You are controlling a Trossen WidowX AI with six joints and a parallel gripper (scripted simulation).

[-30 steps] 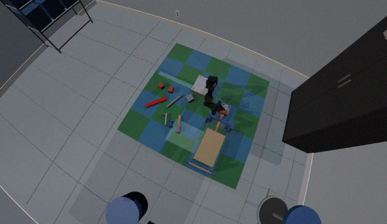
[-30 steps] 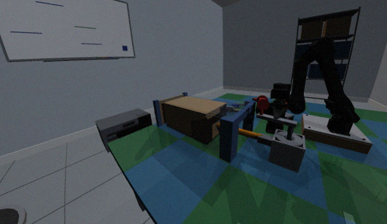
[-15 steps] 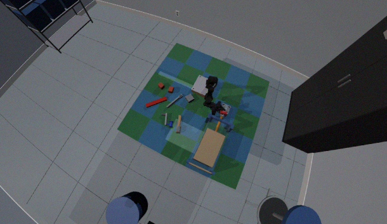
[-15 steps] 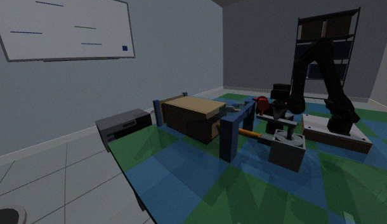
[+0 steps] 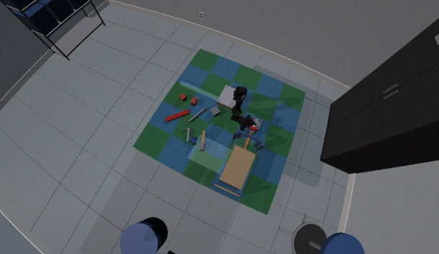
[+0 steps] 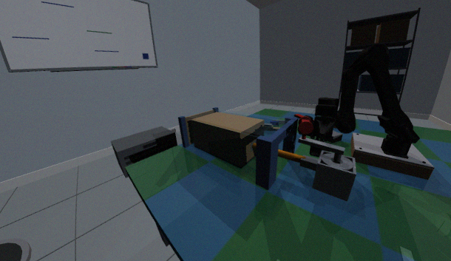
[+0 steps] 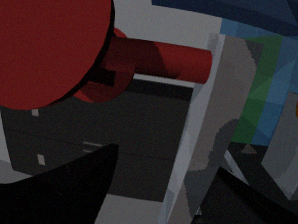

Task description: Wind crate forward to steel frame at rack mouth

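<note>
Now: the grey crank arm 1 cm ahead of my gripper tip, 1 cm to the right of it and 1 cm below it. The rest, counted from my gripper tip: red knob: 5 cm ahead, 2 cm to the right, 2 cm above; blue steel frame: 11 cm ahead, 1 cm to the right, 3 cm below; grey winch: 6 cm behind, 1 cm to the right, 11 cm below.
</note>
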